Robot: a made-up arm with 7 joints.
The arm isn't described. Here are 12 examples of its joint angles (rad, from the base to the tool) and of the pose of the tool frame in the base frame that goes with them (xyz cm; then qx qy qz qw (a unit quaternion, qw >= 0)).
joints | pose
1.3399 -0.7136 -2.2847 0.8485 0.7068 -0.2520 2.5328 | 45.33 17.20 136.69 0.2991 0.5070 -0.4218 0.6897
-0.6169 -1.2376 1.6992 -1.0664 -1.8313 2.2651 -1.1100 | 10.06 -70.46 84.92 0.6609 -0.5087 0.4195 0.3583
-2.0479 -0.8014 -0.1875 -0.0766 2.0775 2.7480 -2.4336 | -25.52 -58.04 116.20 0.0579 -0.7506 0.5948 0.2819
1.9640 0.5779 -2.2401 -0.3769 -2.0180 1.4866 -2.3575 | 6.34 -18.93 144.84 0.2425 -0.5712 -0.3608 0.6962
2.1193 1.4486 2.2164 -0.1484 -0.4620 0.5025 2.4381 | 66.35 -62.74 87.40 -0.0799 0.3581 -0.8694 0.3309
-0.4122 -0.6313 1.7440 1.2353 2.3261 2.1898 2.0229 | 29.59 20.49 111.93 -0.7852 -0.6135 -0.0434 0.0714
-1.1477 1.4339 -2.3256 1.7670 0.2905 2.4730 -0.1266 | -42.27 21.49 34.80 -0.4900 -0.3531 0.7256 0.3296
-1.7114 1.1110 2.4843 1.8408 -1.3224 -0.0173 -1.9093 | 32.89 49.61 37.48 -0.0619 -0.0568 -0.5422 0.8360
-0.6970 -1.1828 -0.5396 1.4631 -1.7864 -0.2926 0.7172 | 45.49 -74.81 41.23 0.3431 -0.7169 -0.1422 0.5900
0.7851 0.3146 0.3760 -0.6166 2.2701 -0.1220 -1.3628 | -31.36 -46.37 136.69 -0.3452 0.8663 0.2868 0.2194
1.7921 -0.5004 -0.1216 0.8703 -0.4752 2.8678 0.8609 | 6.82 58.57 116.38 0.2168 -0.6857 0.1990 0.6657
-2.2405 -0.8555 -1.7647 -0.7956 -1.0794 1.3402 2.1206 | -4.89 -68.96 92.12 0.7812 -0.4133 0.3641 0.2938
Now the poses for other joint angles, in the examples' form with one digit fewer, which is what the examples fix.
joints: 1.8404 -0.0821 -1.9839 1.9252 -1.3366 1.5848 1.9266
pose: 57.5 6.6 104.4 -0.613 0.213 -0.207 0.732
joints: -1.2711 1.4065 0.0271 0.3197 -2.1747 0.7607 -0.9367
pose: -15.0 86.7 83.3 -0.224 -0.770 0.448 0.395
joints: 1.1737 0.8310 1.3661 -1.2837 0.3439 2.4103 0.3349
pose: 34.1 -52.6 95.0 0.969 0.224 0.034 0.097
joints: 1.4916 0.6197 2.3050 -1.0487 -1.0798 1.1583 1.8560
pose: 51.0 -7.3 120.1 0.654 0.198 0.700 0.207
